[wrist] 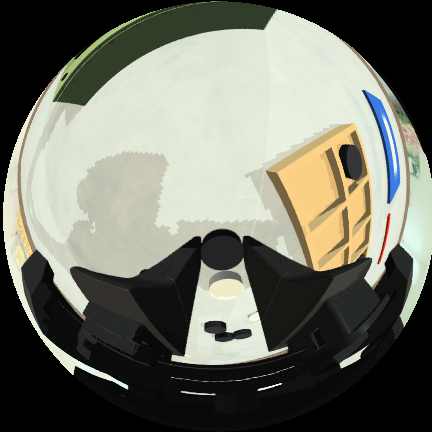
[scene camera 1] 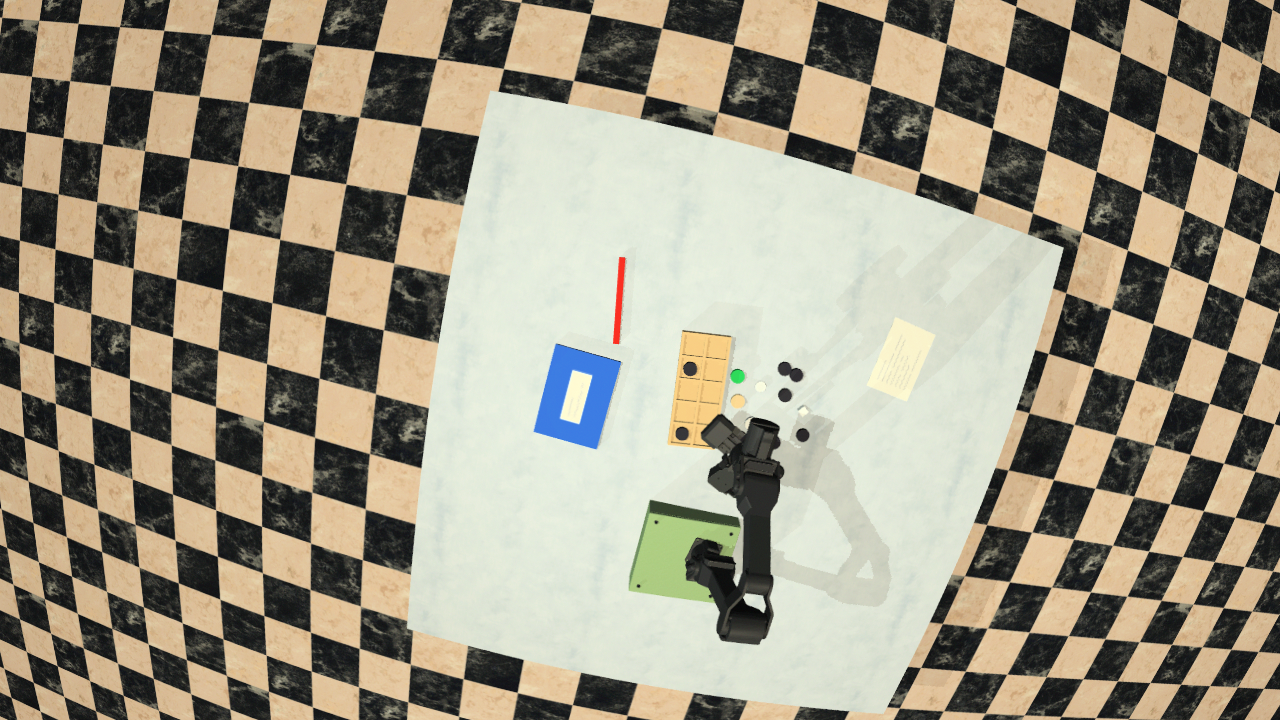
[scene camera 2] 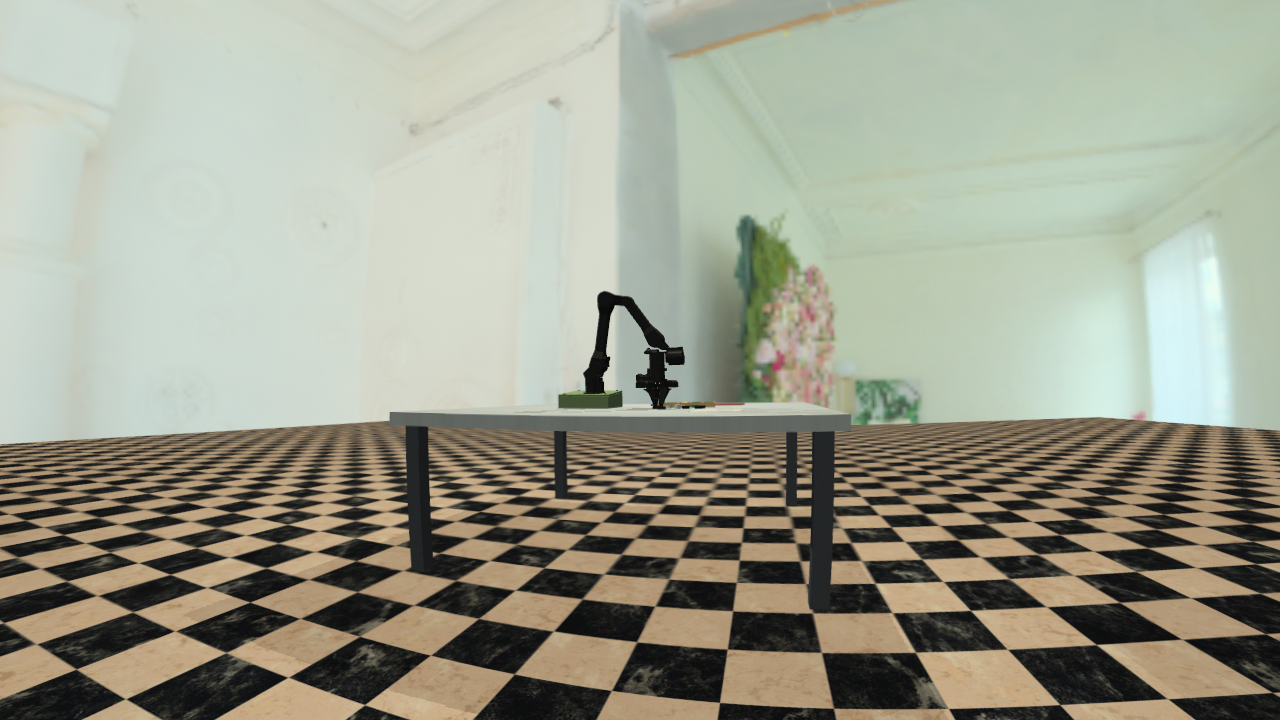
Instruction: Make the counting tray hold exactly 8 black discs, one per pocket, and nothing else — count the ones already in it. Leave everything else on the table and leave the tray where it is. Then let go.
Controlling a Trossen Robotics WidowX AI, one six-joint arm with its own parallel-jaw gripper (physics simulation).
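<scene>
The tan counting tray has two rows of pockets. One black disc sits in a pocket towards its far end; another black disc sits in a corner pocket at the near end. The arm partly covers the tray's near right side in scene camera 1. My gripper is shut on a black disc, low at the table right of the tray. Loose black discs lie farther right: a touching pair, one closer, and one at right.
A cream disc lies just beyond the held disc. A green disc, tan disc, white disc and small white block lie nearby. A blue box, red bar and cream card are farther out.
</scene>
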